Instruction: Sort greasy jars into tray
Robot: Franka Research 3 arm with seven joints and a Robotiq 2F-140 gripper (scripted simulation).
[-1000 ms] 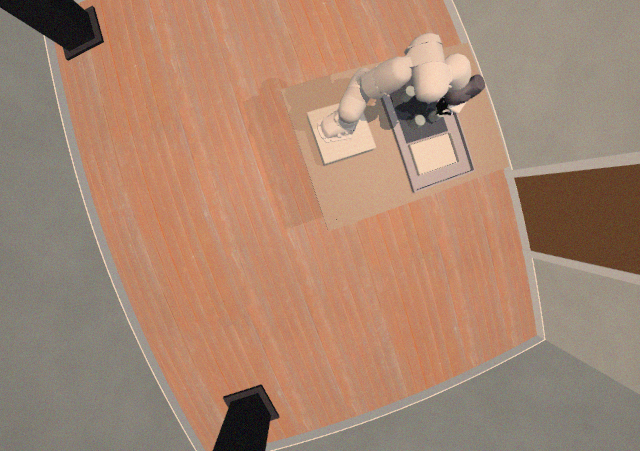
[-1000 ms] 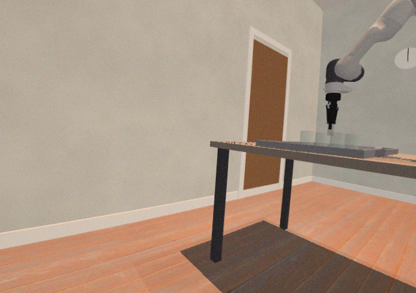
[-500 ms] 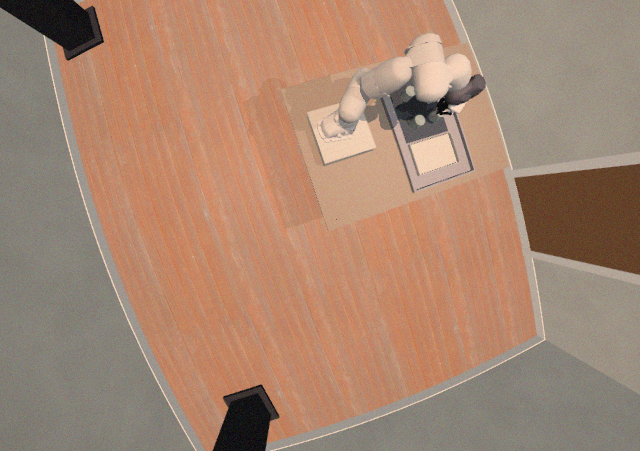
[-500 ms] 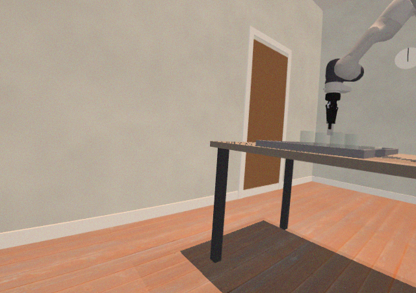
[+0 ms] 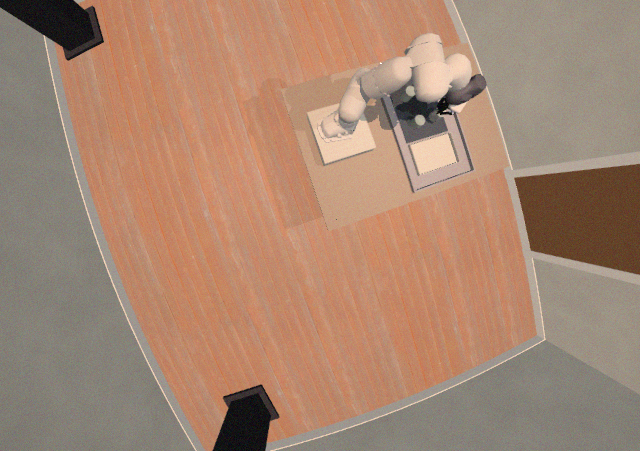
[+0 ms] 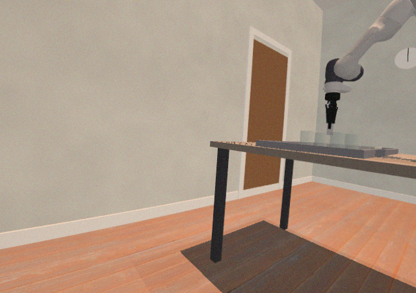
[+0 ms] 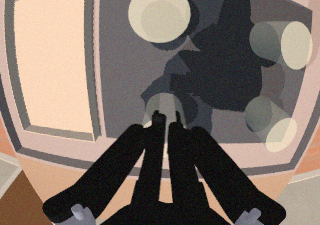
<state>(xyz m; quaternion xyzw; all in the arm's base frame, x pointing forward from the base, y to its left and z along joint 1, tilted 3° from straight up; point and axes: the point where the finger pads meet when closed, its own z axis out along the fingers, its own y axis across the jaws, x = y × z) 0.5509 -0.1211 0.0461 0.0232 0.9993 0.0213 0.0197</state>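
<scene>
Right now my hand is 30 mm past the grey drying mat, 90 mm to the right of it and 110 mm above it. Round my hand: tray: 50 mm behind, 230 mm to the right, 110 mm below.
</scene>
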